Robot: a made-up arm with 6 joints.
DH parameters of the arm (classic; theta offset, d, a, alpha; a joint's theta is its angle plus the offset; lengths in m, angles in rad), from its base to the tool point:
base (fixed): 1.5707 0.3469 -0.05 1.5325
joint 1: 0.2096 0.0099 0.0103 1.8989
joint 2: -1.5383 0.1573 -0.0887 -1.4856
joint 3: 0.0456 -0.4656 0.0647 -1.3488
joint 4: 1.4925 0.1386 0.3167 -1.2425
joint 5: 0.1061 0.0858 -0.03 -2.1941
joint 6: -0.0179 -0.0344 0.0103 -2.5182
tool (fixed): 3.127 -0.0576 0 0
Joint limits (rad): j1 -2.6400..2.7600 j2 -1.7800..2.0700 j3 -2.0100..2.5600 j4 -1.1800..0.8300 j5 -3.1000..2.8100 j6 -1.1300..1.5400
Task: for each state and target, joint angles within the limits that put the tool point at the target. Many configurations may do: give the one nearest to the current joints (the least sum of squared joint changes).
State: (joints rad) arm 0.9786 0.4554 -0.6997 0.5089 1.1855 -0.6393
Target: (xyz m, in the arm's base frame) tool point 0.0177 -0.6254 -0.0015
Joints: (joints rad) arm 0.6093 0.1420 -0.3938 0.2073 1.4247 -0.6643
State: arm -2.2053 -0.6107 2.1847 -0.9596 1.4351 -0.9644
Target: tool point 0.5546 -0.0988 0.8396
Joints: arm -2.1042 -0.2835 2.1416 -1.1400 1.3343 -0.9595
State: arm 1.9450 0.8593 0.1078 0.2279 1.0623 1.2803
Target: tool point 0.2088 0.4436 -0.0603
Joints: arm 2.2198 0.1796 0.1415 0.7467 1.0751 1.2120
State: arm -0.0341 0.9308 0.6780 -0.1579 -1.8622 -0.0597
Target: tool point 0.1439 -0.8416 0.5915
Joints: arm -0.6111 0.1631 1.4020 -0.0946 -2.1651 -0.2897
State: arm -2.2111 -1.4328 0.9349 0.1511 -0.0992 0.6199
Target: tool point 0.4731 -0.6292 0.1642
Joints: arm -2.2221 -1.7800 1.3375 0.7156 -0.2312 0.6640
